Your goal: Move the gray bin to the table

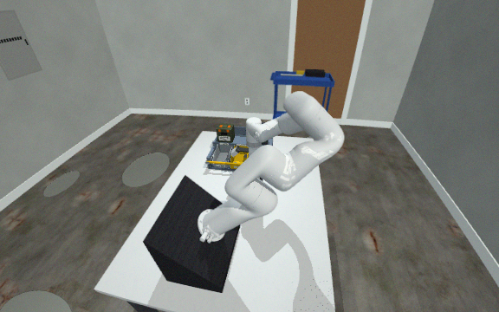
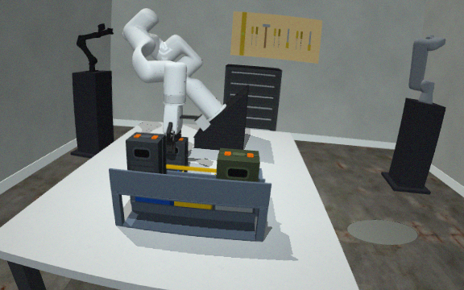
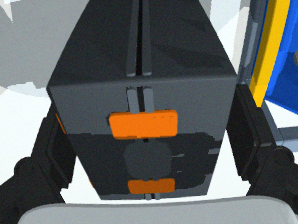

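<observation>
Right now my hand is 12 cm to the right of the yellow bar, 6 cm short of it and 5 cm above it. From my hand the other things lie so: blue bin (18 cm ahead, 6 cm below, 2 cm to the left); then gray open bin (25 cm to the left, 15 cm ahead, 6 cm below); then yellow bin (17 cm ahead, 13 cm to the left, 6 cm below).
</observation>
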